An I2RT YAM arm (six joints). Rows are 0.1 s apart.
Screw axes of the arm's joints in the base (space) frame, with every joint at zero. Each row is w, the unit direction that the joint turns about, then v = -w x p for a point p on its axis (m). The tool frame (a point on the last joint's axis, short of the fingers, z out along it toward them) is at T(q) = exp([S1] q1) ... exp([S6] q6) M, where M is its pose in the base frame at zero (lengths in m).
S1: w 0 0 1 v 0 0 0
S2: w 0 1 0 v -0.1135 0 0.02
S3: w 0 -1 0 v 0.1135 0 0.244
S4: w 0 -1 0 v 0.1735 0 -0.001
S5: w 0 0 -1 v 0 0.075 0
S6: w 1 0 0 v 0 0.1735 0
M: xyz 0.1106 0 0.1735 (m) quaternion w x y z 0.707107 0 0.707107 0
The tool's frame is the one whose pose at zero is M.
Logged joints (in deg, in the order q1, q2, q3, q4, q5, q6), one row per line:
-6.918 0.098 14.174 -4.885 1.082 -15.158
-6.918 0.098 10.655 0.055 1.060 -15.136
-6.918 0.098 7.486 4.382 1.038 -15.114
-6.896 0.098 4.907 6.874 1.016 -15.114
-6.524 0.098 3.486 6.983 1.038 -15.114
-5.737 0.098 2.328 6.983 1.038 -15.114
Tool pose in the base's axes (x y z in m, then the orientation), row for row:
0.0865 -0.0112 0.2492 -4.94 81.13 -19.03
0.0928 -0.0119 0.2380 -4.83 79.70 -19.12
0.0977 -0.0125 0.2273 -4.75 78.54 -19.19
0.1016 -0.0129 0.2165 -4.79 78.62 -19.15
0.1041 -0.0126 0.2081 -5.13 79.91 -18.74
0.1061 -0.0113 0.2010 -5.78 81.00 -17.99
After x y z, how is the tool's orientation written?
As a rotation vector, in degrees.
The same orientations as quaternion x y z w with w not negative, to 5 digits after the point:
-0.03940 0.64701 -0.15176 0.74618
-0.03863 0.63751 -0.15294 0.75412
-0.03809 0.62974 -0.15387 0.76046
-0.03840 0.63028 -0.15352 0.76006
-0.04102 0.63901 -0.14986 0.75334
-0.04613 0.64641 -0.14357 0.74794

